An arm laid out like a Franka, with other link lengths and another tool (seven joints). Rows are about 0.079 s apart.
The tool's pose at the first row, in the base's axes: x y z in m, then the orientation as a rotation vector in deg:
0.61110 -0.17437 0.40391 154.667 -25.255 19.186
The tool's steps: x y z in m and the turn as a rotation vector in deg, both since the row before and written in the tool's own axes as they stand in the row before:
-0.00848 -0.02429 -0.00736 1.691 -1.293 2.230
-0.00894 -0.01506 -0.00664 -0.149 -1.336 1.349
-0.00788 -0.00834 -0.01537 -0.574 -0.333 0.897
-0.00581 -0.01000 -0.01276 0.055 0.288 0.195
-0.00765 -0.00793 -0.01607 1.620 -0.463 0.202
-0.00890 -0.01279 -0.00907 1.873 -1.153 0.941
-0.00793 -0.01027 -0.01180 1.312 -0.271 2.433
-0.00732 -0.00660 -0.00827 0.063 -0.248 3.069
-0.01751 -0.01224 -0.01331 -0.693 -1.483 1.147
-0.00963 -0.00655 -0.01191 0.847 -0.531 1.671
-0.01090 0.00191 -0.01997 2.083 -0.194 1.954
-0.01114 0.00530 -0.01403 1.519 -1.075 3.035
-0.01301 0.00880 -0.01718 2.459 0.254 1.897
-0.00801 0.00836 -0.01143 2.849 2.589 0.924
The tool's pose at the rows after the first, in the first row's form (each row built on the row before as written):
0.61048 -0.14790 0.40002 156.345 -28.605 18.592
0.60697 -0.12952 0.39915 156.353 -30.831 17.082
0.60106 -0.11401 0.40876 155.721 -32.159 16.659
0.59836 -0.09861 0.41598 155.649 -32.347 17.115
0.59268 -0.08310 0.42632 157.302 -32.752 17.128
0.58879 -0.06570 0.42897 159.246 -34.376 16.462
0.58453 -0.05008 0.43571 160.009 -37.906 17.102
0.58003 -0.03896 0.44036 159.331 -42.306 17.378
0.56957 -0.01681 0.44615 158.853 -44.231 15.252
0.56363 -0.00333 0.45393 159.284 -46.782 15.229
0.55140 0.00604 0.47078 160.602 -49.793 16.318
0.53758 0.01108 0.48230 161.265 -54.530 16.065
0.51987 0.01531 0.49680 162.592 -57.525 18.035
0.50672 0.01573 0.50637 163.522 -58.720 23.444

